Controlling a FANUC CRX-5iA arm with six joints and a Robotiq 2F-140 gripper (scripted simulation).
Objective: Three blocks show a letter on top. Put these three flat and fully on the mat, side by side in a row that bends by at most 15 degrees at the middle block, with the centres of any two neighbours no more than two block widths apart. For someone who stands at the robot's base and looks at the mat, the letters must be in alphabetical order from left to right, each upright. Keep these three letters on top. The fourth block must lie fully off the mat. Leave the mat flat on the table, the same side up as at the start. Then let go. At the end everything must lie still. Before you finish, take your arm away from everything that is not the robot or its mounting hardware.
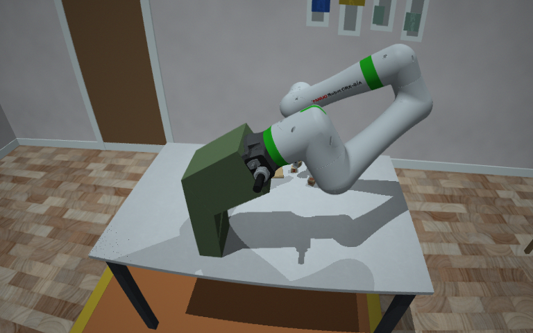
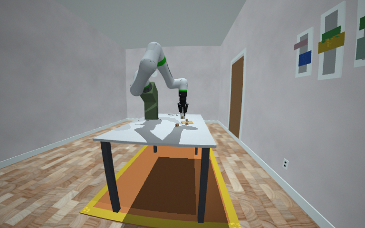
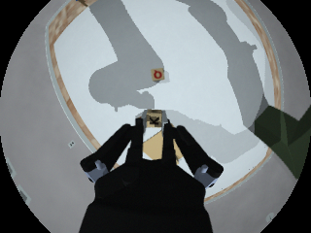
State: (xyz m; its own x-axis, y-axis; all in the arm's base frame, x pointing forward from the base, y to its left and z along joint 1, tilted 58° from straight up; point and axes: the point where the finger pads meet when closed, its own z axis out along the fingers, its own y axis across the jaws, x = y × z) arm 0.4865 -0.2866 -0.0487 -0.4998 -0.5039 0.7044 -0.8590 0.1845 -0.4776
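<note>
The tan mat lies 4 cm ahead of my hand, 15 cm to the left of it and 10 cm below it.
</note>
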